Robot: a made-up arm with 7 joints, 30 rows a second.
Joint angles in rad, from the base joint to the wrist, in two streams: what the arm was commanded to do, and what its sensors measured. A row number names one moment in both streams.
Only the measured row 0 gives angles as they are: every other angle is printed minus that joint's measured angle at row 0.
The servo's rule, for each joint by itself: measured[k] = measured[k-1] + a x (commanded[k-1-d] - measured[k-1]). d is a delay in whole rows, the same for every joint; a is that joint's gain. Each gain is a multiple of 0.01, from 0.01 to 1. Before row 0 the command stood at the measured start. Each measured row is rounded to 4 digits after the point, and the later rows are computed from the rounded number. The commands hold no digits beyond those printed.
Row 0, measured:
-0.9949 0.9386 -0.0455 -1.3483 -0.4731 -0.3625 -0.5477
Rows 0 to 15, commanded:
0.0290 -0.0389 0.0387 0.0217 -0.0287 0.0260 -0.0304
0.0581 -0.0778 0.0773 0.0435 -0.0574 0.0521 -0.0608
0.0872 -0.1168 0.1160 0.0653 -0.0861 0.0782 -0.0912
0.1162 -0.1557 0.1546 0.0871 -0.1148 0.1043 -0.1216
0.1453 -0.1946 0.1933 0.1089 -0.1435 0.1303 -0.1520
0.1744 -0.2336 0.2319 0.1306 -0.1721 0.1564 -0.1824
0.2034 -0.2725 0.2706 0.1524 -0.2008 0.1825 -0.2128
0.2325 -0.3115 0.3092 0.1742 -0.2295 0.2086 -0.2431
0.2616 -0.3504 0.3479 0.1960 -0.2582 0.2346 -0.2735
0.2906 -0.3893 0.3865 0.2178 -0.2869 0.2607 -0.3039
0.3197 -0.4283 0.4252 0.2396 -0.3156 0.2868 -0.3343
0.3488 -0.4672 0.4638 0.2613 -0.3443 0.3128 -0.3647
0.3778 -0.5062 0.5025 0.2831 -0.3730 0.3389 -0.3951
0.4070 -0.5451 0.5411 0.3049 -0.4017 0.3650 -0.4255
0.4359 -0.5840 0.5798 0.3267 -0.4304 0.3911 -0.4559
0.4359 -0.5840 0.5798 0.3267 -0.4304 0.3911 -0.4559
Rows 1 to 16, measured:
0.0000 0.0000 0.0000 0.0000 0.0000 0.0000 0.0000
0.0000 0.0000 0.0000 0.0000 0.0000 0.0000 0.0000
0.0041 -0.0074 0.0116 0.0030 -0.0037 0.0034 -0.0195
0.0117 -0.0208 0.0313 0.0087 -0.0107 0.0097 -0.0459
0.0223 -0.0390 0.0567 0.0166 -0.0205 0.0186 -0.0749
0.0354 -0.0612 0.0861 0.0265 -0.0328 0.0297 -0.1048
0.0508 -0.0865 0.1183 0.0380 -0.0472 0.0428 -0.1350
0.0681 -0.1144 0.1524 0.0510 -0.0634 0.0576 -0.1653
0.0870 -0.1444 0.1879 0.0652 -0.0813 0.0738 -0.1957
0.1074 -0.1761 0.2243 0.0805 -0.1006 0.0913 -0.2260
0.1290 -0.2092 0.2614 0.0967 -0.1211 0.1099 -0.2564
0.1516 -0.2434 0.2989 0.1137 -0.1427 0.1295 -0.2868
0.1751 -0.2785 0.3368 0.1313 -0.1652 0.1499 -0.3172
0.1994 -0.3144 0.3749 0.1495 -0.1885 0.1711 -0.3476
0.2244 -0.3508 0.4132 0.1682 -0.2125 0.1929 -0.3780
0.2500 -0.3877 0.4516 0.1873 -0.2371 0.2153 -0.4084
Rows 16 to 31, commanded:
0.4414 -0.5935 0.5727 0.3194 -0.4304 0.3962 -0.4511
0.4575 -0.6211 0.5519 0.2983 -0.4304 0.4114 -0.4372
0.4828 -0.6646 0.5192 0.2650 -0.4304 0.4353 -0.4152
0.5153 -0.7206 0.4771 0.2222 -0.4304 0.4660 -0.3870
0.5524 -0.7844 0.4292 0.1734 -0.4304 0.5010 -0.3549
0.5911 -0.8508 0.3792 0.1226 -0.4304 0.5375 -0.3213
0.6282 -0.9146 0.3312 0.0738 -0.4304 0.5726 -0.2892
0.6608 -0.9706 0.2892 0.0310 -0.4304 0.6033 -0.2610
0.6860 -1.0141 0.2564 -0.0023 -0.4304 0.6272 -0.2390
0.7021 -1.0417 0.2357 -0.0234 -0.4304 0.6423 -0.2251
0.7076 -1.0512 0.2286 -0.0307 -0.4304 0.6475 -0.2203
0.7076 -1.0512 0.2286 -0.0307 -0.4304 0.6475 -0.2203
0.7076 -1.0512 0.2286 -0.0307 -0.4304 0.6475 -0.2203
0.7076 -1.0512 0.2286 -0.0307 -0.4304 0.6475 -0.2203
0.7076 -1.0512 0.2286 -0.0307 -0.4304 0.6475 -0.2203
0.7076 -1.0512 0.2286 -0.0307 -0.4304 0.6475 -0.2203
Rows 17 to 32, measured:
0.2760 -0.4250 0.4901 0.2068 -0.2622 0.2382 -0.4388
0.2984 -0.4552 0.5170 0.2236 -0.2841 0.2581 -0.4497
0.3184 -0.4815 0.5337 0.2370 -0.3031 0.2761 -0.4506
0.3379 -0.5080 0.5392 0.2456 -0.3196 0.2937 -0.4420
0.3582 -0.5378 0.5332 0.2483 -0.3340 0.3121 -0.4248
0.3802 -0.5725 0.5164 0.2446 -0.3465 0.3321 -0.4006
0.4043 -0.6128 0.4902 0.2346 -0.3574 0.3541 -0.3714
0.4305 -0.6580 0.4569 0.2189 -0.3669 0.3779 -0.3393
0.4582 -0.7068 0.4192 0.1986 -0.3752 0.4032 -0.3072
0.4866 -0.7569 0.3802 0.1751 -0.3824 0.4292 -0.2776
0.5145 -0.8058 0.3431 0.1503 -0.3886 0.4549 -0.2529
0.5408 -0.8506 0.3109 0.1260 -0.3940 0.4793 -0.2351
0.5642 -0.8887 0.2862 0.1041 -0.3987 0.5012 -0.2256
0.5843 -0.9196 0.2689 0.0852 -0.4028 0.5202 -0.2222
0.6016 -0.9446 0.2568 0.0690 -0.4064 0.5367 -0.2210
0.6164 -0.9649 0.2483 0.0550 -0.4095 0.5511 -0.2206

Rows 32 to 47, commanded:
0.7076 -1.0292 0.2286 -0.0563 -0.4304 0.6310 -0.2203
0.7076 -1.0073 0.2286 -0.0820 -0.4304 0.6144 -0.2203
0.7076 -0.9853 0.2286 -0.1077 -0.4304 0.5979 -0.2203
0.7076 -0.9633 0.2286 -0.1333 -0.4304 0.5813 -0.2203
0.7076 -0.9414 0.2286 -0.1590 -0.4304 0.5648 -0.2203
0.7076 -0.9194 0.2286 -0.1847 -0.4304 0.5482 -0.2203
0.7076 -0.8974 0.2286 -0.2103 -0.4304 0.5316 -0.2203
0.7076 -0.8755 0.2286 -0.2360 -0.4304 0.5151 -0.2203
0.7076 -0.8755 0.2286 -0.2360 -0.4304 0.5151 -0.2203
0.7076 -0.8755 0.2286 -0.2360 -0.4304 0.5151 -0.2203
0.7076 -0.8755 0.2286 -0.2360 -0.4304 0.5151 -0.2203
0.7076 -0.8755 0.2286 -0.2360 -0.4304 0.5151 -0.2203
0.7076 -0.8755 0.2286 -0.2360 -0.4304 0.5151 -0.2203
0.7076 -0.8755 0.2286 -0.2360 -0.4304 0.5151 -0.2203
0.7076 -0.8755 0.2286 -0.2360 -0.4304 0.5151 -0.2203
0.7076 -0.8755 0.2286 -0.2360 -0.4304 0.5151 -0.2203
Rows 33 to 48, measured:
0.6292 -0.9813 0.2424 0.0430 -0.4122 0.5636 -0.2204
0.6402 -0.9946 0.2383 0.0327 -0.4146 0.5745 -0.2203
0.6496 -1.0012 0.2354 0.0202 -0.4167 0.5818 -0.2203
0.6577 -1.0024 0.2334 0.0059 -0.4185 0.5860 -0.2203
0.6647 -0.9992 0.2320 -0.0100 -0.4200 0.5875 -0.2203
0.6707 -0.9924 0.2310 -0.0273 -0.4214 0.5867 -0.2203
0.6759 -0.9827 0.2303 -0.0457 -0.4226 0.5839 -0.2203
0.6803 -0.9707 0.2298 -0.0652 -0.4236 0.5793 -0.2203
0.6841 -0.9568 0.2294 -0.0855 -0.4245 0.5731 -0.2203
0.6874 -0.9414 0.2292 -0.1066 -0.4253 0.5656 -0.2203
0.6902 -0.9289 0.2290 -0.1247 -0.4260 0.5590 -0.2203
0.6926 -0.9188 0.2289 -0.1403 -0.4266 0.5533 -0.2203
0.6947 -0.9106 0.2288 -0.1537 -0.4271 0.5483 -0.2203
0.6965 -0.9039 0.2287 -0.1652 -0.4275 0.5440 -0.2203
0.6981 -0.8985 0.2287 -0.1751 -0.4279 0.5402 -0.2203
0.6994 -0.8941 0.2287 -0.1836 -0.4282 0.5369 -0.2203

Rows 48 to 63, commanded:
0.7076 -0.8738 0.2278 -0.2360 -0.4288 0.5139 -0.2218
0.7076 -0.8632 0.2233 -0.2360 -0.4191 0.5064 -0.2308
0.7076 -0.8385 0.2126 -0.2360 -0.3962 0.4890 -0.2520
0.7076 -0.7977 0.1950 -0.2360 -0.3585 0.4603 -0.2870
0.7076 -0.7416 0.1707 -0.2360 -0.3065 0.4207 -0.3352
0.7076 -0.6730 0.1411 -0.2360 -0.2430 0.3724 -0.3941
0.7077 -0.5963 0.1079 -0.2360 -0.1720 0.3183 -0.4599
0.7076 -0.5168 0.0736 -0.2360 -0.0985 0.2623 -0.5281
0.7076 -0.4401 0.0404 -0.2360 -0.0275 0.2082 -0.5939
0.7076 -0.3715 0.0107 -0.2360 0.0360 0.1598 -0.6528
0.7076 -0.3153 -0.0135 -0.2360 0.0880 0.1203 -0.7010
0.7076 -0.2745 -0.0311 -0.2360 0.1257 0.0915 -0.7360
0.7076 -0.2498 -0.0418 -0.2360 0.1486 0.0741 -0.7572
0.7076 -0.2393 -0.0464 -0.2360 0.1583 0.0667 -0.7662
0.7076 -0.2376 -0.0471 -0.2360 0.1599 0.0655 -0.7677
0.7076 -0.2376 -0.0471 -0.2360 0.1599 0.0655 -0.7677
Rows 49 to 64, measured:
0.7005 -0.8906 0.2287 -0.1909 -0.4285 0.5341 -0.2203
0.7015 -0.8877 0.2287 -0.1972 -0.4287 0.5316 -0.2203
0.7024 -0.8851 0.2284 -0.2026 -0.4287 0.5293 -0.2213
0.7031 -0.8809 0.2269 -0.2073 -0.4275 0.5263 -0.2274
0.7037 -0.8728 0.2226 -0.2113 -0.4234 0.5215 -0.2431
0.7042 -0.8585 0.2143 -0.2148 -0.4150 0.5135 -0.2712
0.7047 -0.8363 0.2012 -0.2178 -0.4009 0.5014 -0.3122
0.7051 -0.8053 0.1832 -0.2203 -0.3804 0.4846 -0.3646
0.7055 -0.7656 0.1606 -0.2225 -0.3533 0.4630 -0.4256
0.7058 -0.7183 0.1345 -0.2244 -0.3202 0.4369 -0.4912
0.7061 -0.6654 0.1063 -0.2260 -0.2821 0.4072 -0.5569
0.7063 -0.6096 0.0776 -0.2274 -0.2407 0.3750 -0.6183
0.7065 -0.5537 0.0503 -0.2286 -0.1980 0.3419 -0.6712
0.7067 -0.5007 0.0259 -0.2296 -0.1559 0.3093 -0.7127
0.7068 -0.4530 0.0056 -0.2305 -0.1163 0.2787 -0.7412
0.7069 -0.4124 -0.0100 -0.2313 -0.0806 0.2511 -0.7572

